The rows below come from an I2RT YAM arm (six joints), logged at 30 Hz.
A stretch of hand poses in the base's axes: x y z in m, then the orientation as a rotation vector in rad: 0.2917 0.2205 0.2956 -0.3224 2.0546 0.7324; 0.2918 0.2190 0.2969 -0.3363 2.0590 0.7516; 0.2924 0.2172 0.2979 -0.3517 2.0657 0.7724; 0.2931 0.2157 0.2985 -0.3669 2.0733 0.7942; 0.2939 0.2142 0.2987 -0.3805 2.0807 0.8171; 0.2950 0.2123 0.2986 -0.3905 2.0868 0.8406; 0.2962 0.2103 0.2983 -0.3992 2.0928 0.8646; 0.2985 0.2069 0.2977 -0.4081 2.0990 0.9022; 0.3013 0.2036 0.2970 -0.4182 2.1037 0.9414; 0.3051 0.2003 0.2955 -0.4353 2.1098 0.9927; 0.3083 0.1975 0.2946 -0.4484 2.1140 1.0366; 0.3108 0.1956 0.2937 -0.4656 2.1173 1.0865; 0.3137 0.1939 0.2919 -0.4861 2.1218 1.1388; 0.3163 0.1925 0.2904 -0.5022 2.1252 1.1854
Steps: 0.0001 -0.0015 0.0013 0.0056 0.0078 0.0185; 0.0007 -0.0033 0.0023 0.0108 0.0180 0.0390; 0.0014 -0.0048 0.0029 0.0164 0.0296 0.0597; 0.0022 -0.0063 0.0031 0.0233 0.0418 0.0798; 0.0033 -0.0082 0.0030 0.0322 0.0536 0.0974; 0.0045 -0.0102 0.0027 0.0419 0.0657 0.1143; 0.0068 -0.0136 0.0021 0.0598 0.0828 0.1372; 0.0096 -0.0169 0.0014 0.0784 0.0992 0.1615; 0.0134 -0.0202 -0.0001 0.1010 0.1207 0.1959; 0.0166 -0.0230 -0.0010 0.1210 0.1389 0.2242; 0.0191 -0.0249 -0.0019 0.1429 0.1586 0.2578; 0.0220 -0.0266 -0.0037 0.1642 0.1806 0.2946; 0.0246 -0.0280 -0.0052 0.1839 0.2004 0.3258
